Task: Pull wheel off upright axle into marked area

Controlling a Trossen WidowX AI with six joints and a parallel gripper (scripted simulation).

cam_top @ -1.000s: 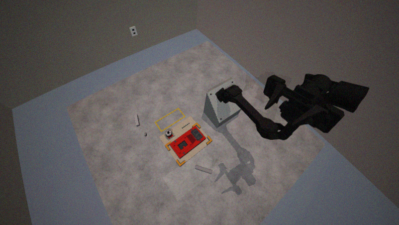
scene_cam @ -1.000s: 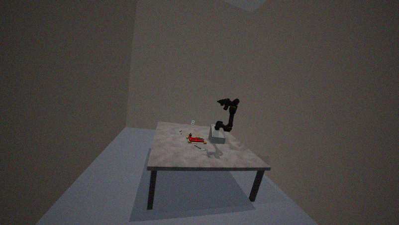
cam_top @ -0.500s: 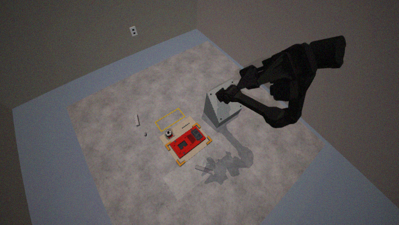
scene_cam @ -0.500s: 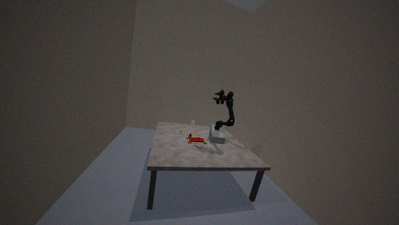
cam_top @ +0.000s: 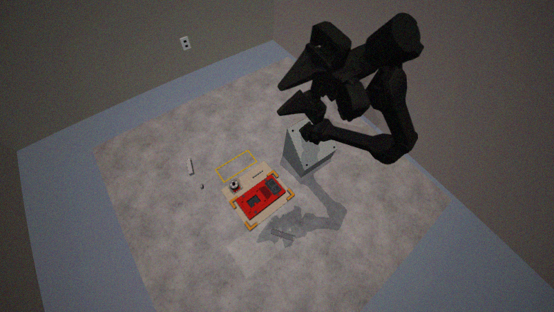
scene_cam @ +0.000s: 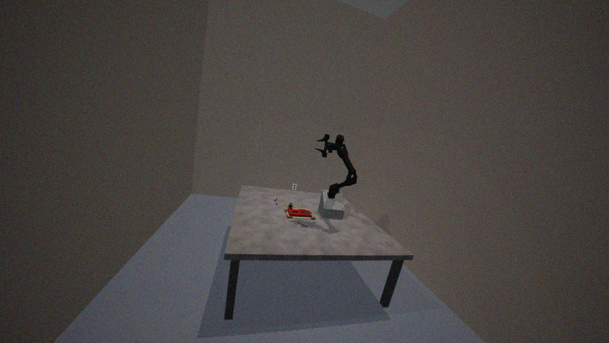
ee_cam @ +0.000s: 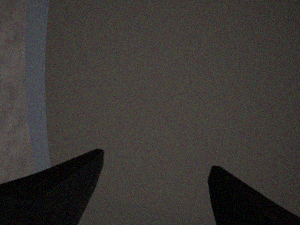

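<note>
My gripper tip is now 60 cm above the wheel, 16 cm to the left of it and 6 cm short of it.
</note>
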